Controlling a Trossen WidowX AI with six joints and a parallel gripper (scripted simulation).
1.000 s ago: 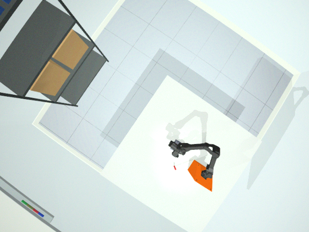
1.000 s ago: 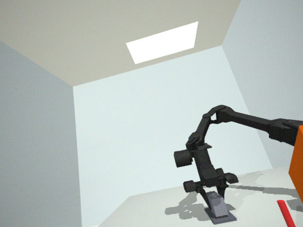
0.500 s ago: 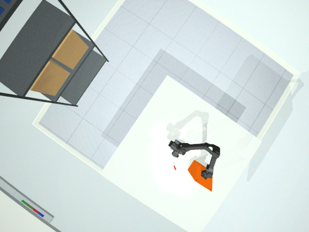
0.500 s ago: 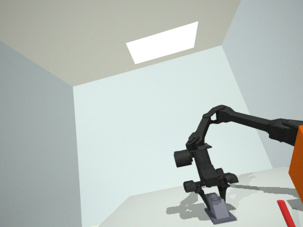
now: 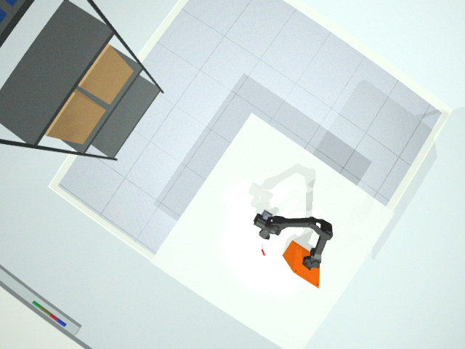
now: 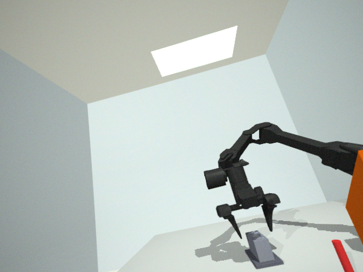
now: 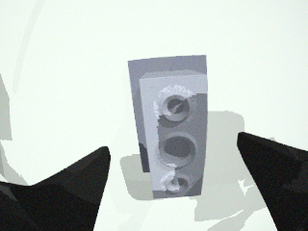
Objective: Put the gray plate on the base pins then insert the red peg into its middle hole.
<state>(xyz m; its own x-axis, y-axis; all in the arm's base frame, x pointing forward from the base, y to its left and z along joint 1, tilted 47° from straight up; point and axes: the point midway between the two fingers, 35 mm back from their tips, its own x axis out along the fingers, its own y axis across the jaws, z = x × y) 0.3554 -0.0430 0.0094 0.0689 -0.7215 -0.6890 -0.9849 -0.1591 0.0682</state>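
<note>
Right now my gripper tip is 1 cm above the gray plate. The rest, counted from my gripper tip: red peg: 18 cm to the left, 13 cm behind, 2 cm below; then base: 5 cm below.
</note>
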